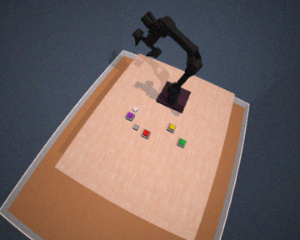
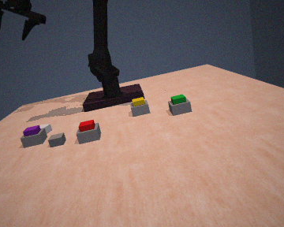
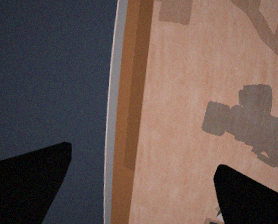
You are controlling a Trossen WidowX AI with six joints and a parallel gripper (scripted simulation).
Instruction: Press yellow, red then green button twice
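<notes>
My gripper tip is 390 mm to the right of the yellow button, 250 mm above it and 230 mm short of it. Also, from my gripper tip: purple button (300 mm ahead, 250 mm below, 110 mm to the left); then red button (350 mm ahead, 260 mm to the left, 250 mm below); then small grey block (350 mm ahead, 280 mm below, 180 mm to the left).
</notes>
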